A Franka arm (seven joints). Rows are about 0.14 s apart.
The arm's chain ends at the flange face. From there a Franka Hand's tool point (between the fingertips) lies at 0.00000 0.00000 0.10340 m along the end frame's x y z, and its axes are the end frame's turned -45 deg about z.
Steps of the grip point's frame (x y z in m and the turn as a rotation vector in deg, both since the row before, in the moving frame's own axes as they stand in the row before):
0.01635 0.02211 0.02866 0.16 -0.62 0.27
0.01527 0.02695 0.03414 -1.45 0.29 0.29
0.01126 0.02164 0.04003 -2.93 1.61 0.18
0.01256 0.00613 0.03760 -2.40 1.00 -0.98
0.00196 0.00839 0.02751 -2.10 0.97 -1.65
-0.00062 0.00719 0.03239 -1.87 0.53 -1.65
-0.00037 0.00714 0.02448 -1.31 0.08 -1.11
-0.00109 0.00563 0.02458 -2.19 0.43 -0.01
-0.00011 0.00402 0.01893 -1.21 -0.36 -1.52
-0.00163 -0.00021 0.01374 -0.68 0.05 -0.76
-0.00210 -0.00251 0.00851 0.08 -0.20 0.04
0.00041 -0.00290 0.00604 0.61 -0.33 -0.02
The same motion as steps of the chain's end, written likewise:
0.02819 0.00349 0.02867 -0.33 -0.55 0.27
0.02764 0.00677 0.03417 -0.82 1.23 0.29
0.01748 0.00565 0.04021 -0.93 3.21 0.18
0.00886 -0.00630 0.03771 -0.99 2.40 -0.98
0.00338 0.00316 0.02759 -0.80 2.17 -1.65
0.00156 0.00386 0.03245 -0.95 1.70 -1.65
0.00300 0.00376 0.02451 -0.87 0.98 -1.11
-0.00013 0.00251 0.02466 -1.24 1.85 -0.01
0.00165 0.00093 0.01896 -1.11 0.60 -1.52
-0.00224 0.00021 0.01375 -0.45 0.52 -0.76
-0.00290 -0.00044 0.00851 -0.08 -0.20 0.04
-0.00056 -0.00198 0.00605 0.20 -0.66 -0.02

